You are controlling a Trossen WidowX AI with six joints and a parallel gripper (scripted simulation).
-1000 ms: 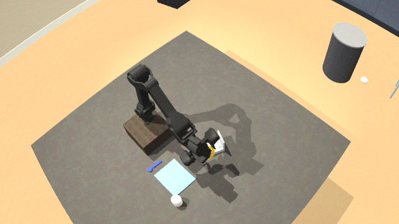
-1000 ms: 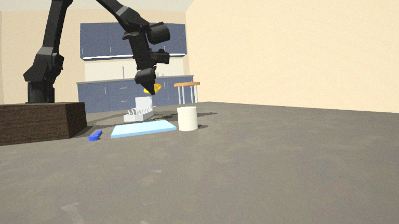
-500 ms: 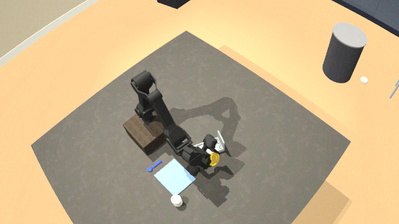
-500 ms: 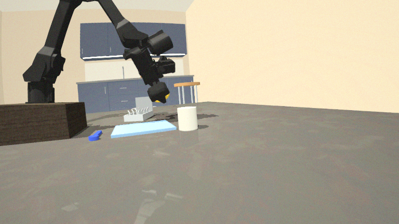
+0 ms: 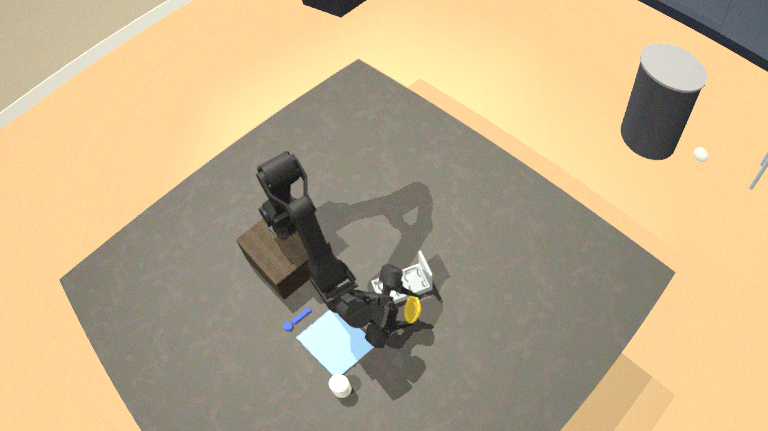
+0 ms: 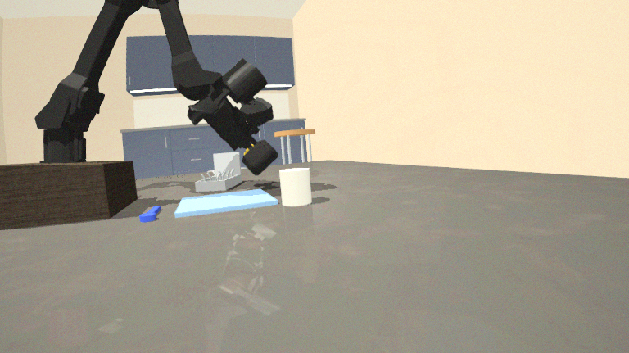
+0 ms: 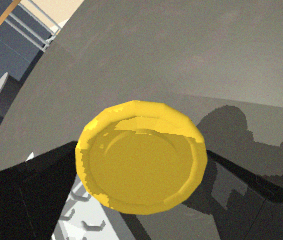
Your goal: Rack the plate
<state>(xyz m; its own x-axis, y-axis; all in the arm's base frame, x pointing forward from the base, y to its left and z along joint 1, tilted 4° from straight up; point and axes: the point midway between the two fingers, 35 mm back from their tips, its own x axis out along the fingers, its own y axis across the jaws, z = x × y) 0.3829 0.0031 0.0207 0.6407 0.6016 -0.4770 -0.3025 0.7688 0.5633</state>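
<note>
Right now my gripper tip is 90 mm past the white dish rack, 50 mm to the right of it and 40 mm above it. The rest, counted from my gripper tip: white cup: 30 mm behind, 250 mm to the right, 40 mm below; light blue mat: 120 mm behind, 160 mm to the right, 60 mm below; yellow plate: 10 mm behind.
</note>
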